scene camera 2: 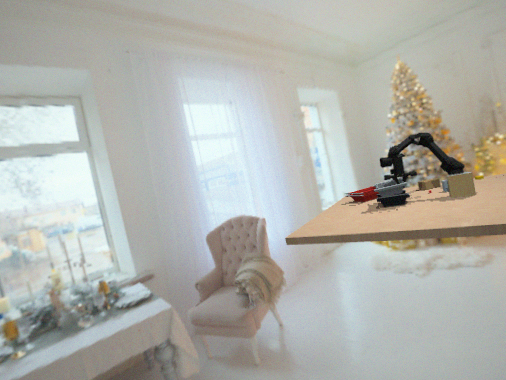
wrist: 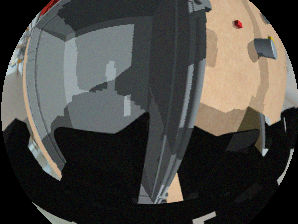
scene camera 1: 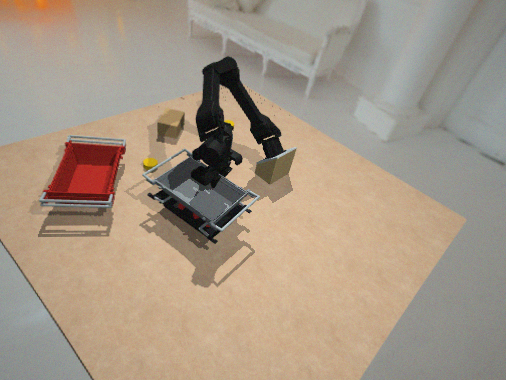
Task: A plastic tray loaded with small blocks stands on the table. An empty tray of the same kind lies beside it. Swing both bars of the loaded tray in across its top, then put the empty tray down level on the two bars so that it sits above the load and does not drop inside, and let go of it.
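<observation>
The gripper (scene camera 1: pixel 214 186) is visible, and the wrist view shows the gripper (wrist: pixel 157 117) too. There's also a grey tray (scene camera 1: pixel 211 204), and the wrist view has the grey tray (wrist: pixel 98 73) as well.
</observation>
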